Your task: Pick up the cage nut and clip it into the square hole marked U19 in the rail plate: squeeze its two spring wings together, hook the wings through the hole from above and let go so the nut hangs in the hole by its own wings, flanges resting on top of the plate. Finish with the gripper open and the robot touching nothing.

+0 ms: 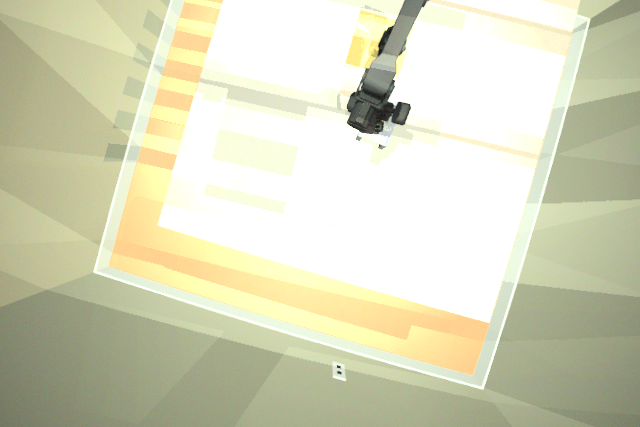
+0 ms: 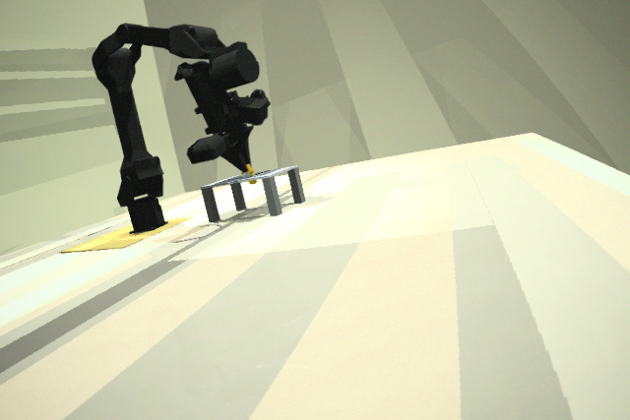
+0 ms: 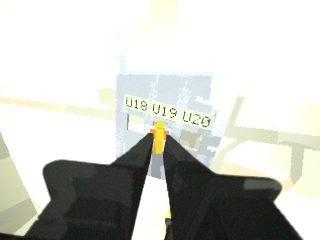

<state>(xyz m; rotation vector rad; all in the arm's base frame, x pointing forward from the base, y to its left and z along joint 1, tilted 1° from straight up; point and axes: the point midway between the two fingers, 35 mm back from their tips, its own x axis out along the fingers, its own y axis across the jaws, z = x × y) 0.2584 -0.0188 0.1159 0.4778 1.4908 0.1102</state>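
My gripper tip is 1 cm above the yellow cage nut.
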